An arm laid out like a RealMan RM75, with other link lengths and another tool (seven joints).
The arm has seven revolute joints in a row. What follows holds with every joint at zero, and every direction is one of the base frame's.
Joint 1 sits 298.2 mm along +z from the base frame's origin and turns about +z.
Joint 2 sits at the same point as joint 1 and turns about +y.
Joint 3 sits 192 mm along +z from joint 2 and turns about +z.
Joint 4 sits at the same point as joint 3 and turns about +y.
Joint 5 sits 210 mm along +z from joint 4 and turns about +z.
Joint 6 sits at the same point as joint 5 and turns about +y.
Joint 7 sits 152.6 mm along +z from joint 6 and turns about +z.
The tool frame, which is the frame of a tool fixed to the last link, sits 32 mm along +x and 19 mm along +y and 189 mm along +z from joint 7; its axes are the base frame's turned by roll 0, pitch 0.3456 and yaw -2.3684 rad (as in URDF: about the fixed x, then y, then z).
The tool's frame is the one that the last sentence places.
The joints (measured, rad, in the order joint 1, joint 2, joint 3, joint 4, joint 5, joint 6, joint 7), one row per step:
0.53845, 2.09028, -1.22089, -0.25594, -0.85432, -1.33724, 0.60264
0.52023, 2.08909, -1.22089, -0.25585, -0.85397, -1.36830, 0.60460
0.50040, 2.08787, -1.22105, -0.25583, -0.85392, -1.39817, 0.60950
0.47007, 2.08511, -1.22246, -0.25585, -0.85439, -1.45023, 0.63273
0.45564, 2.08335, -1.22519, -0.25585, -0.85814, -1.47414, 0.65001
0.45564, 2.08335, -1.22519, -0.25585, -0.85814, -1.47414, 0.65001
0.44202, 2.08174, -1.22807, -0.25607, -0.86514, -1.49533, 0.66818
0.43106, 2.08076, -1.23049, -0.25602, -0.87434, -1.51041, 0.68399
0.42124, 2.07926, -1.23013, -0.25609, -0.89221, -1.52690, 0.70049
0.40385, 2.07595, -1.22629, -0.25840, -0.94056, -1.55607, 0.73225
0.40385, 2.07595, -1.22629, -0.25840, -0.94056, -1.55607, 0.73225
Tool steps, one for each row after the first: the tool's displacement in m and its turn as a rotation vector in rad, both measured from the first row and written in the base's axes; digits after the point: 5 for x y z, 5 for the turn. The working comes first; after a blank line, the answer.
Tool pose at each row, in the base's axes (x y z in m, rotation vector in rad; the steps are taken from these numbers as rounded here):
0.08323, 0.44339, -0.06181, -0.84570, -1.47754, -0.56289
0.08287, 0.43692, -0.05819, -0.84350, -1.46476, -0.54883
0.08342, 0.43029, -0.05469, -0.84561, -1.45050, -0.53569
0.08221, 0.41826, -0.04864, -0.85866, -1.42146, -0.50261
0.08172, 0.41133, -0.04720, -0.87156, -1.40992, -0.48199
0.08172, 0.41133, -0.04720, -0.87156, -1.40992, -0.48199
0.08152, 0.40416, -0.04695, -0.88677, -1.40174, -0.46086
0.08182, 0.39784, -0.04805, -0.90249, -1.39791, -0.44303
0.08175, 0.39022, -0.05033, -0.91832, -1.39997, -0.42087
0.08197, 0.37387, -0.05724, -0.95053, -1.41560, -0.37450
0.08197, 0.37387, -0.05724, -0.95053, -1.41560, -0.37450

-0.00036, -0.00647, 0.00362, -0.00055, 0.01700, 0.00707
0.00019, -0.01310, 0.00712, -0.00291, 0.03501, 0.01057
-0.00102, -0.02513, 0.01317, -0.01680, 0.07468, 0.01581
-0.00151, -0.03206, 0.01461, -0.03127, 0.09384, 0.01734
-0.00151, -0.03206, 0.01461, -0.03127, 0.09384, 0.01734
-0.00171, -0.03923, 0.01486, -0.04892, 0.11028, 0.01834
-0.00141, -0.04555, 0.01376, -0.06695, 0.12146, 0.01794
-0.00148, -0.05317, 0.01148, -0.08958, 0.12926, 0.02120
-0.00126, -0.06952, 0.00457, -0.14070, 0.13528, 0.03074
-0.00126, -0.06952, 0.00457, -0.14070, 0.13528, 0.03074

